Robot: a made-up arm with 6 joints. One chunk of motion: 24 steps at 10 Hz.
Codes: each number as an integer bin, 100 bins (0 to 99) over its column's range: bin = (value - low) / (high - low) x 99, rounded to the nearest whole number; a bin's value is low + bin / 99 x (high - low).
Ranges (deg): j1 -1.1..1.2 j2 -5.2..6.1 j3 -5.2..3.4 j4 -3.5..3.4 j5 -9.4..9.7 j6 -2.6..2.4
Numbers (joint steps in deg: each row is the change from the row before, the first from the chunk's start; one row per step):
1: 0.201 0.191 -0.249 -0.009 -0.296 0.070
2: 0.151 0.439 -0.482 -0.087 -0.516 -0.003
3: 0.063 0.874 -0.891 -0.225 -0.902 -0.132
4: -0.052 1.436 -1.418 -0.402 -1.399 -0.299
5: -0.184 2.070 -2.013 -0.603 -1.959 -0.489
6: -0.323 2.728 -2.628 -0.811 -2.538 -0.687
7: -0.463 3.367 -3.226 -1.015 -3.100 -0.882
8: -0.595 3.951 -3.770 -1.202 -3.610 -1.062
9: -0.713 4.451 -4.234 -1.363 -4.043 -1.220
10: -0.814 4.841 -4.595 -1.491 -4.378 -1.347
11: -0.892 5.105 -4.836 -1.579 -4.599 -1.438
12: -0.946 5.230 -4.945 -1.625 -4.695 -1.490
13: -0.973 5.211 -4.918 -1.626 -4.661 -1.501
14: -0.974 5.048 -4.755 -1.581 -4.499 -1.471
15: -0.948 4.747 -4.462 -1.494 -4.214 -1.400
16: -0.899 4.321 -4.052 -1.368 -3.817 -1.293
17: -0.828 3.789 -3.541 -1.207 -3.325 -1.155
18: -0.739 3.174 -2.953 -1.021 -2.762 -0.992
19: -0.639 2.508 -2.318 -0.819 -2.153 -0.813
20: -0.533 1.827 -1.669 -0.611 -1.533 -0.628
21: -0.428 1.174 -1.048 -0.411 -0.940 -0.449
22: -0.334 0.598 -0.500 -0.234 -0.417 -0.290
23: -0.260 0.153 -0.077 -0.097 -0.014 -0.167
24: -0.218 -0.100 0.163 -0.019 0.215 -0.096
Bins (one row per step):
1: 56 47 57 50 47 53
2: 54 49 54 49 46 51
3: 50 53 50 47 44 49
4: 45 58 44 44 41 46
5: 39 64 37 42 39 42
6: 33 69 30 39 36 38
7: 27 75 23 36 33 34
8: 22 80 16 33 30 30
9: 17 85 11 31 28 27
10: 12 88 7 29 26 25
11: 9 90 4 28 25 23
12: 7 91 3 27 24 22
13: 5 91 3 27 25 22
14: 5 90 5 28 25 22
15: 7 87 8 29 27 24
16: 9 83 13 31 29 26
17: 12 79 19 33 31 29
18: 16 73 26 36 34 32
19: 20 68 33 38 38 35
20: 24 62 41 41 41 39
21: 29 56 48 44 44 43
22: 33 51 54 47 47 46
23: 36 47 59 49 49 48
24: 38 45 62 50 50 50

